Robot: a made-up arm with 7 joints.
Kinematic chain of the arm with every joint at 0, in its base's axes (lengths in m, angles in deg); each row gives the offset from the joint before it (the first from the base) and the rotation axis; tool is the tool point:
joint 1: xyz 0 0 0.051 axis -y
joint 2: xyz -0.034 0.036 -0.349 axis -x
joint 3: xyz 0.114 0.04 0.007 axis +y
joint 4: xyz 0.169 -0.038 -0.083 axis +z
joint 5: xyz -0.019 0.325 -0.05 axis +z
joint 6: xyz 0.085 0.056 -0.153 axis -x
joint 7: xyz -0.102 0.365 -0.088 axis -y
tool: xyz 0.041 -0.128 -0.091
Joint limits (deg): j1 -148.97..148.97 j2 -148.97..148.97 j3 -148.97..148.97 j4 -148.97..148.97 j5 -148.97..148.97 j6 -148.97..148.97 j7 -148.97..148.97
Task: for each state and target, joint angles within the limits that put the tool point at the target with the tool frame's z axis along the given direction. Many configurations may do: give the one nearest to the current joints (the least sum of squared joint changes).
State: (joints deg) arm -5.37 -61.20 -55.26 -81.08 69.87 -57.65 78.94
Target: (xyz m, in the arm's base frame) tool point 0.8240 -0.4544 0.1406 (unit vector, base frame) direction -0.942 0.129 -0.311
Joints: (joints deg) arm 27.27 -94.12 -53.40 -103.55 49.45 -34.25 31.73
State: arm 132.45 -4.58 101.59 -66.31 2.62 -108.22 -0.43
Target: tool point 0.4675 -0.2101 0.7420 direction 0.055 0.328 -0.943
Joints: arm 135.85 27.88 84.09 -88.80 2.05 -128.26 2.06
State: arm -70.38 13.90 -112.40 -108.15 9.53 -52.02 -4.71
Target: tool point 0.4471 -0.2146 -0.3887 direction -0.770 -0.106 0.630
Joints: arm -78.59 -4.37 -72.40 -114.78 9.56 -54.11 -21.38
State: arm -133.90 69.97 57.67 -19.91 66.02 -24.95 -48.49
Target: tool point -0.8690 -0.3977 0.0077 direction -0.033 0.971 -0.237
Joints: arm -92.63 86.54 8.96 -27.66 80.03 -1.03 -6.63
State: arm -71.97 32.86 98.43 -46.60 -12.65 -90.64 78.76
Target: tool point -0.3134 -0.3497 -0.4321 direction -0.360 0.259 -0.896
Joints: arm -25.16 72.50 103.24 -64.47 -17.35 -110.37 100.50
